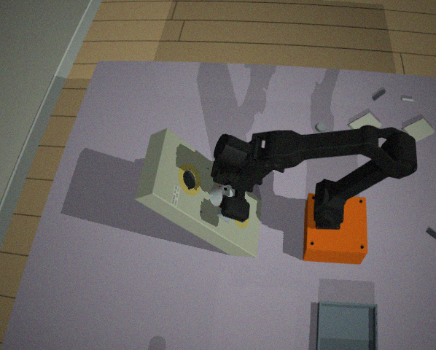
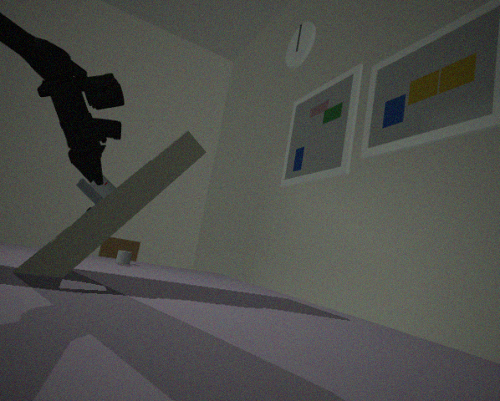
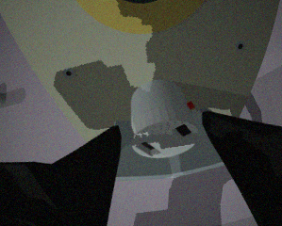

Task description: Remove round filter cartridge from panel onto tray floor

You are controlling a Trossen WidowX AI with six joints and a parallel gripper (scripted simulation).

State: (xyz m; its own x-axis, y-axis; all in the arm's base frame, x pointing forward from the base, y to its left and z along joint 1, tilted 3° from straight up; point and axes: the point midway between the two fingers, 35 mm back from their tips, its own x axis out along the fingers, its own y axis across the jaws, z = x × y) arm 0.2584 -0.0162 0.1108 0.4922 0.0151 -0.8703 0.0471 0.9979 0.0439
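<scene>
My gripper tip is now 40 mm short of the service panel, 20 mm above it and 10 mm to the left of it. From my gripper tip the other things lie so: grey tray (330 mm behind, 300 mm to the left, 170 mm below); round filter cartridge (right at my gripper tip).
</scene>
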